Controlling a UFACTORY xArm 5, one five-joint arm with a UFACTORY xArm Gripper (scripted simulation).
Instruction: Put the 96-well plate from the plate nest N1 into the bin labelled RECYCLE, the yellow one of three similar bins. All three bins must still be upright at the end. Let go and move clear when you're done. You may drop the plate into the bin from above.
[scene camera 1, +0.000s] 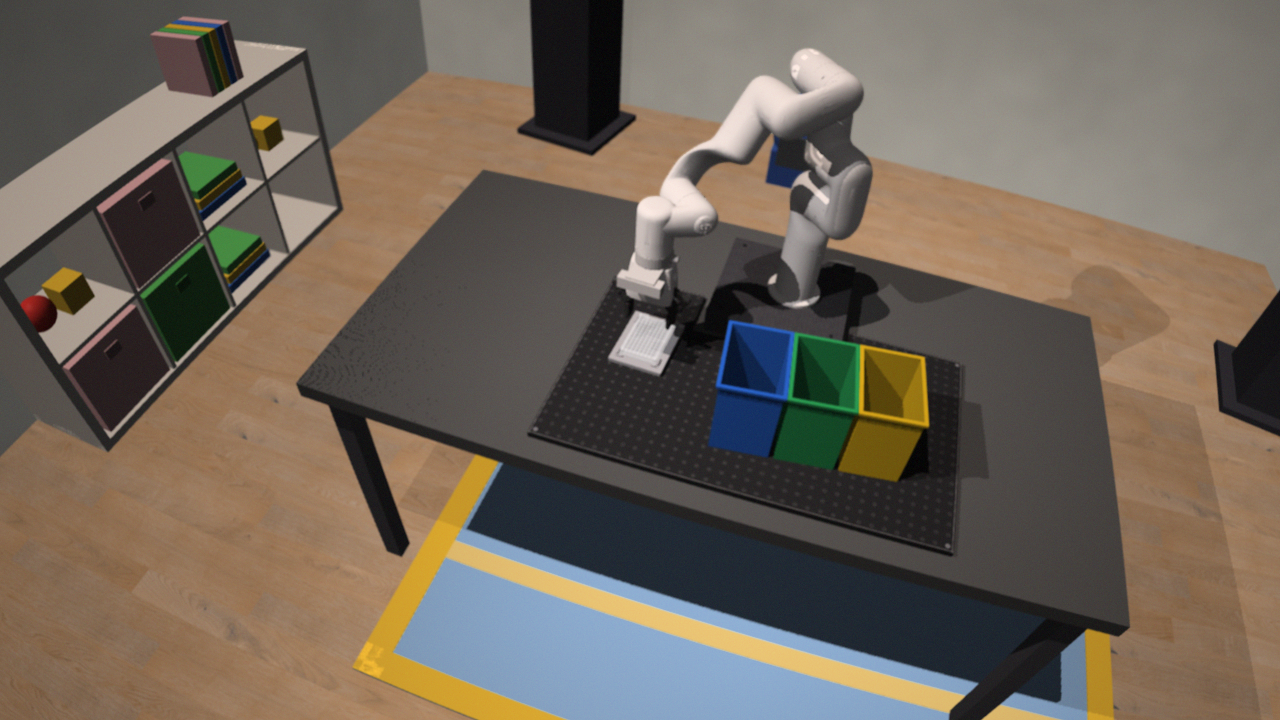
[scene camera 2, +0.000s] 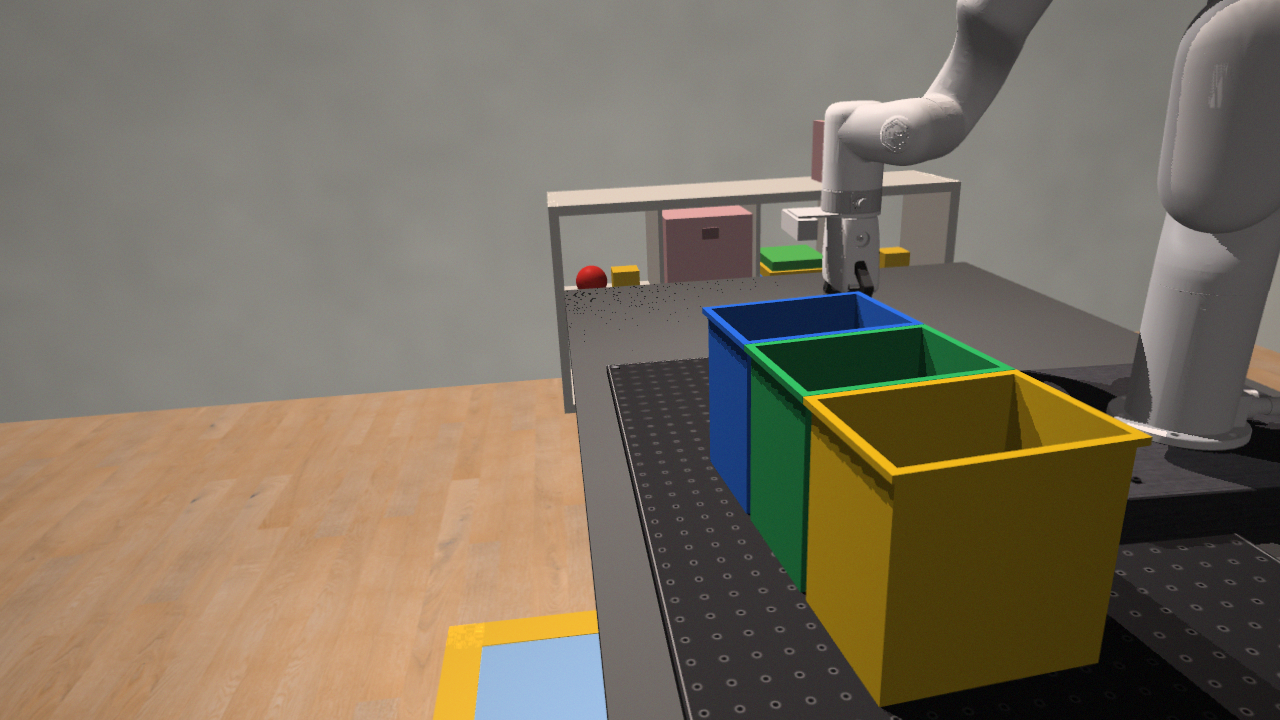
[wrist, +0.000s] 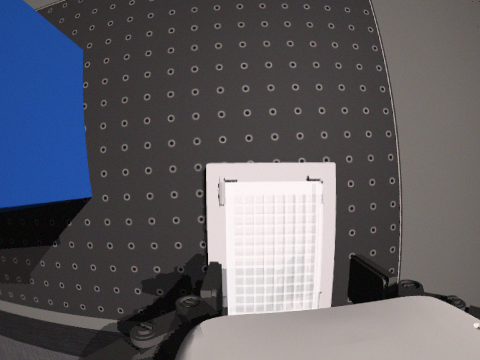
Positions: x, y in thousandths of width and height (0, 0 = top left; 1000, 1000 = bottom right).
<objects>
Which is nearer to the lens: the green bin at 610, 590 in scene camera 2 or the yellow bin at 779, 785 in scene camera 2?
The yellow bin.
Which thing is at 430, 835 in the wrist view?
My gripper.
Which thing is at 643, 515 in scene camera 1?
A green bin.
</objects>
